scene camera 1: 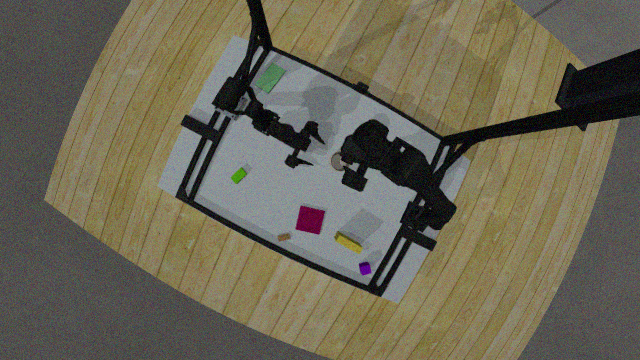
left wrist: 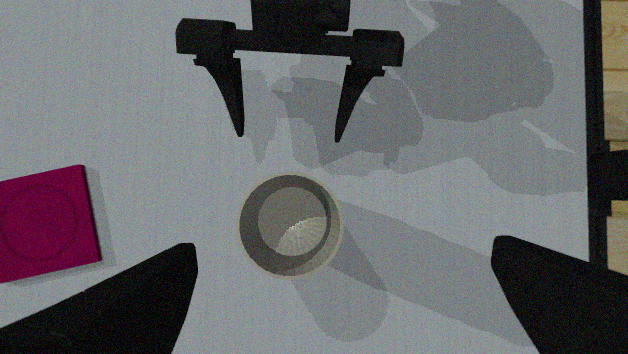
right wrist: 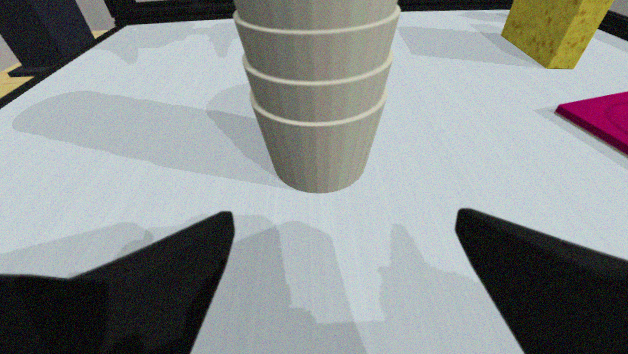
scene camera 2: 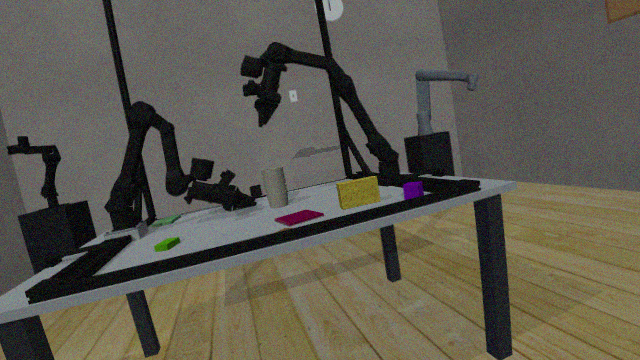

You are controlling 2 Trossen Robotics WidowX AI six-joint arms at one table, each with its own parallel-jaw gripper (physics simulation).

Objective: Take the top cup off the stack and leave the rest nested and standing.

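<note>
The grey-beige cup stack stands upright and nested near the middle of the table. Its open mouth shows in the left wrist view; its top is cut off in the right wrist view. My left gripper is open and empty, high above the stack and pointing down; its fingertips are hidden in scene camera 1. My right gripper is open and empty, low beside the stack and facing its lower part, with a gap between.
A magenta square lies in front of the stack. A yellow block and purple cube stand front right. A bright green block lies left. A small brown piece lies near the front edge.
</note>
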